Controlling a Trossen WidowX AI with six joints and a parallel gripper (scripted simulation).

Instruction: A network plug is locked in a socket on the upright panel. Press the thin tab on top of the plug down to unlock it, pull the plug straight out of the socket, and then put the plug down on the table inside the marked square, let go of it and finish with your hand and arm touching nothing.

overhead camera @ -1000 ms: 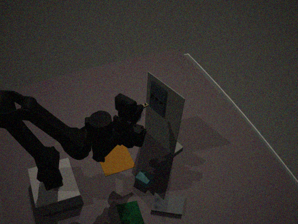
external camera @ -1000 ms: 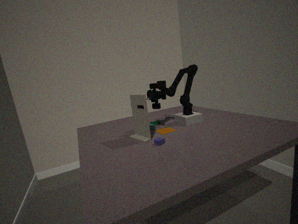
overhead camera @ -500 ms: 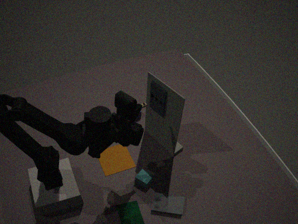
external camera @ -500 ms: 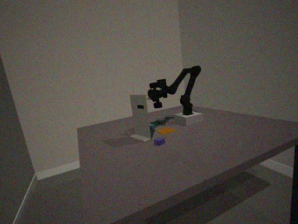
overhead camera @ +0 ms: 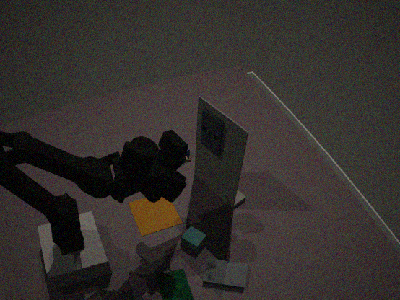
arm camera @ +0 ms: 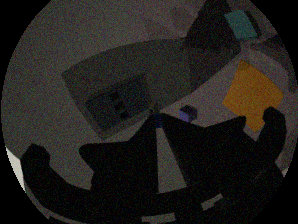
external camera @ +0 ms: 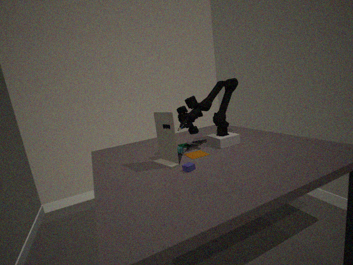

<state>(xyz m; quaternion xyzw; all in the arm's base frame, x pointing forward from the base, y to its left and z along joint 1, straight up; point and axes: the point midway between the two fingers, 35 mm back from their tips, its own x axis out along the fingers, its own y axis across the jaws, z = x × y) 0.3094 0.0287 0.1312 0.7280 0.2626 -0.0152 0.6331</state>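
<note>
My gripper tip is now 90 mm past the orange marked square and 180 mm above it. The rest, counted from my gripper tip: grey plate 250 mm to the right, 180 mm below; then upright grey panel 110 mm ahead, 20 mm to the left, 50 mm below; then blue network plug 10 mm ahead.
</note>
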